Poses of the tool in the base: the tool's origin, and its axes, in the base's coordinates. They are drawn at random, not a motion.
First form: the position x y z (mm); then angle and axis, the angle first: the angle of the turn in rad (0 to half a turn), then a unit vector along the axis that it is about.
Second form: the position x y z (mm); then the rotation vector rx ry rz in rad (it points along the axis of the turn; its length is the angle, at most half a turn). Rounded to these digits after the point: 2 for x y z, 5 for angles.
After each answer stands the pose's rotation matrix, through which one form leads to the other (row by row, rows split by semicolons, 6 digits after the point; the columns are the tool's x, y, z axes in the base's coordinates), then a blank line. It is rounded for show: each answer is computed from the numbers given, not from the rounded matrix.
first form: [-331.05, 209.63, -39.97, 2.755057, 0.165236, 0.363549, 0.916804]
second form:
[-331.05, 209.63, -39.97, 0.45523, 1.00160, 2.52585]
-0.873629 -0.229908 0.428853; 0.461329 -0.671636 0.579724; 0.154750 0.704306 0.692824

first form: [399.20, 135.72, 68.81, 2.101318, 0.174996, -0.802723, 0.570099]
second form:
[399.20, 135.72, 68.81, 0.36772, -1.68678, 1.19796]
-0.459865 -0.703285 -0.542139; 0.280185 0.464418 -0.840127; 0.842627 -0.538244 -0.016520

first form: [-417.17, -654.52, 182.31, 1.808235, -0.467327, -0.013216, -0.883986]
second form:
[-417.17, -654.52, 182.31, -0.84504, -0.02390, -1.59845]
0.034550 0.866813 0.497434; -0.851555 -0.234998 0.468646; 0.523125 -0.439785 0.730020

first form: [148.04, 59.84, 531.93, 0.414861, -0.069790, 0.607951, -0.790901]
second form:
[148.04, 59.84, 531.93, -0.02895, 0.25222, -0.32811]
0.915586 0.315184 0.249725; -0.322382 0.946525 -0.012658; -0.240360 -0.068917 0.968234

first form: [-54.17, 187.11, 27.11, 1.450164, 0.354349, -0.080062, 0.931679]
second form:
[-54.17, 187.11, 27.11, 0.51386, -0.11610, 1.35109]
0.230793 -0.949865 0.210931; 0.899953 0.125979 -0.417390; 0.369891 0.286158 0.883908

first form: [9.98, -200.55, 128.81, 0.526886, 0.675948, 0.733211, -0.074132]
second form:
[9.98, -200.55, 128.81, 0.35615, 0.38632, -0.03906]
0.926344 0.104493 0.361895; 0.029940 0.937288 -0.347268; -0.375487 0.332525 0.865122

